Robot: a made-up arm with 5 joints.
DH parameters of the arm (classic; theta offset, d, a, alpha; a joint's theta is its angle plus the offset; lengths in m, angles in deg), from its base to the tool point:
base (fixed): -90 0.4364 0.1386 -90
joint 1: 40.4 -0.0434 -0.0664 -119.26
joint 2: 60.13 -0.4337 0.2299 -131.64
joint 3: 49.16 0.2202 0.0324 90
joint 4: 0 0.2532 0.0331 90
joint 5: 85.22 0 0.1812 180
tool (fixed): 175.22 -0.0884 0 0
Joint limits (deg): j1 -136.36..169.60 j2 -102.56..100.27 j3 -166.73..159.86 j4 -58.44..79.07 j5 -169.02..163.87
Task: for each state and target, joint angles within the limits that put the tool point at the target. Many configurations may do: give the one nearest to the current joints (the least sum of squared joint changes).
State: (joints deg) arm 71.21 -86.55 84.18 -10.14 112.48
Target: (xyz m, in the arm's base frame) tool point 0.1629 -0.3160 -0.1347
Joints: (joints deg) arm 82.85 -71.69 61.80 -6.35 121.32
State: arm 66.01 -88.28 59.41 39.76 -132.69
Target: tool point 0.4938 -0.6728 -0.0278
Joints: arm 70.05 -93.81 55.99 48.74 -109.57
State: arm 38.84 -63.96 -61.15 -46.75 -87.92
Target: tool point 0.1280 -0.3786 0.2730
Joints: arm 36.92 -102.53 -63.40 -58.44 -95.36
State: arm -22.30 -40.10 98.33 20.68 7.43
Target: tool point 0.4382 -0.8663 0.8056
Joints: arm -2.96 -50.18 89.92 38.42 -7.64
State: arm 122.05 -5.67 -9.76 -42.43 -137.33
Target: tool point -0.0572 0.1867 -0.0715
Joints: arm 149.56 -22.03 -1.40 -31.30 -128.70
